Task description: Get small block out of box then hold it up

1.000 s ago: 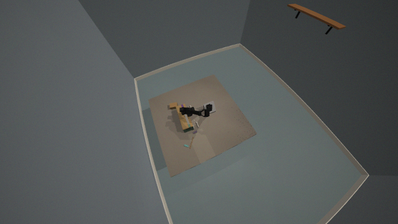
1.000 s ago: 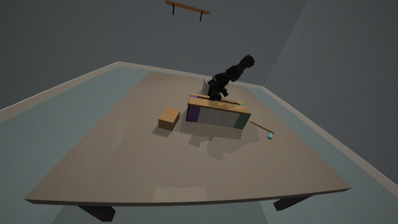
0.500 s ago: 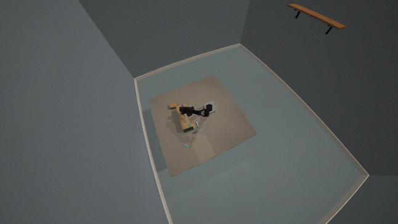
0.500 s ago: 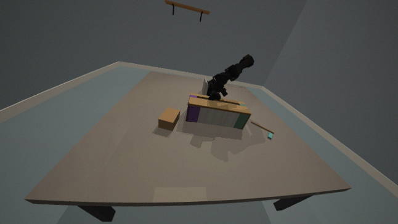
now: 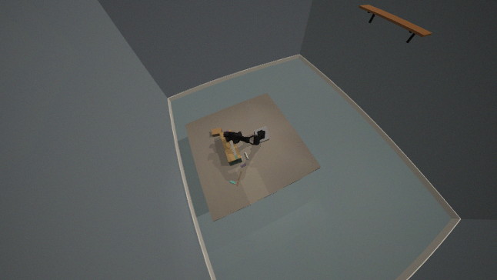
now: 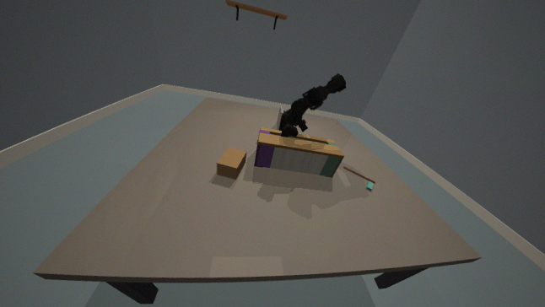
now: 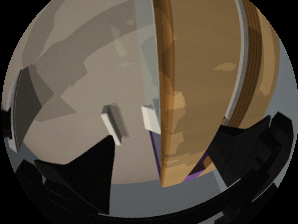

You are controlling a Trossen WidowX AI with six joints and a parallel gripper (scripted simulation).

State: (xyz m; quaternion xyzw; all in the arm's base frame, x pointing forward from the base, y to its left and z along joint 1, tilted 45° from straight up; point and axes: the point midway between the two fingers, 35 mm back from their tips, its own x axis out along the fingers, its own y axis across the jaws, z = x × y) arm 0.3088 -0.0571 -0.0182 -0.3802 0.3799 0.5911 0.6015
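Right now my gripper tip is 60 mm short of the block and 10 mm to the left of it. From my gripper tip the other things lie so: purple piece 10 mm ahead, 330 mm to the left, 90 mm below; then thin stick 100 mm ahead, 450 mm to the left, 90 mm below; then teal head 180 mm ahead, 460 mm to the left, 90 mm below.
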